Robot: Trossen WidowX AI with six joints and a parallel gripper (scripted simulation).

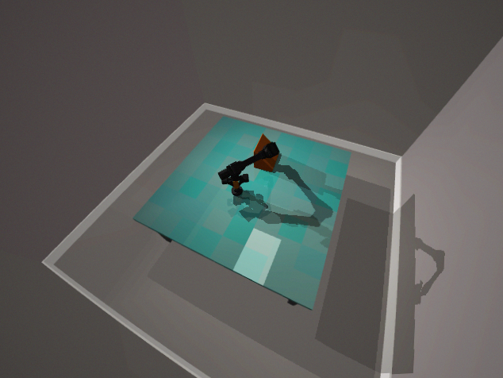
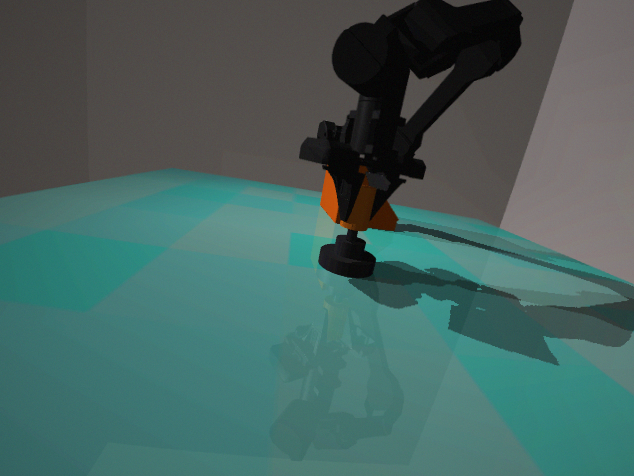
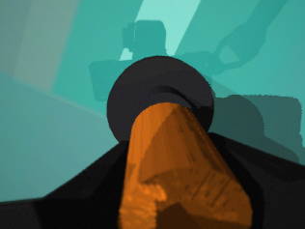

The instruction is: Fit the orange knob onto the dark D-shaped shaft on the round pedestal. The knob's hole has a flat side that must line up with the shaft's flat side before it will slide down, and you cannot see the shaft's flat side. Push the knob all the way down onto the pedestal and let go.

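The orange knob lies 2 cm above my gripper tip. From my gripper tip the other things lie so: pedestal: 4 cm below.
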